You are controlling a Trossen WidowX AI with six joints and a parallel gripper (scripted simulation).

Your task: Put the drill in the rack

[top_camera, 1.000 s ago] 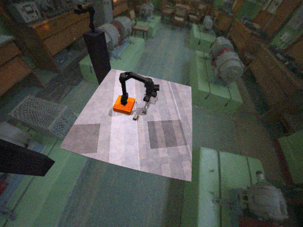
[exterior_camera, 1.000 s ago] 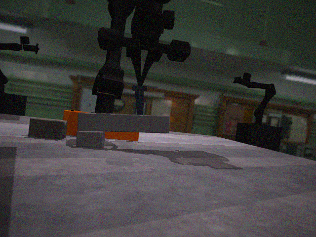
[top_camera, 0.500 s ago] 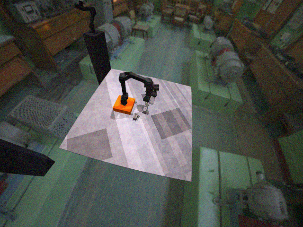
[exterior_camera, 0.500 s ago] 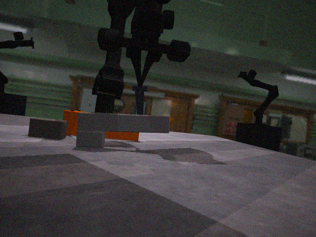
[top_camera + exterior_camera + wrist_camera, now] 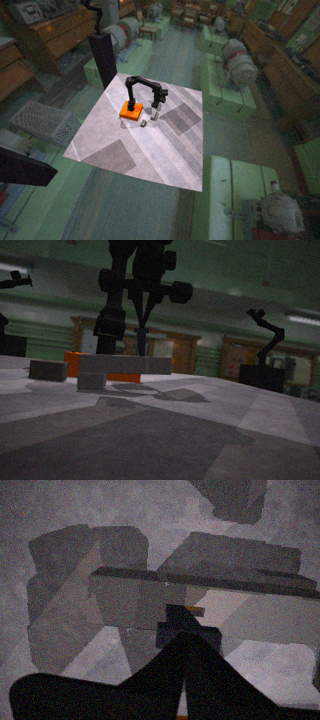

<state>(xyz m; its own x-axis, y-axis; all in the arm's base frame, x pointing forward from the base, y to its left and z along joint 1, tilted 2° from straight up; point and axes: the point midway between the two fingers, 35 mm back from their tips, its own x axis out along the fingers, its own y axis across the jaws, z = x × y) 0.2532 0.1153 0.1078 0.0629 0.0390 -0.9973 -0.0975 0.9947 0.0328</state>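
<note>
Right now the dark key is 30 mm below my gripper tip. Round my gripper tip: grey rack: 200 mm to the right, 120 mm below, 60 mm behind; tan drill: 80 mm below, 50 mm to the right.
</note>
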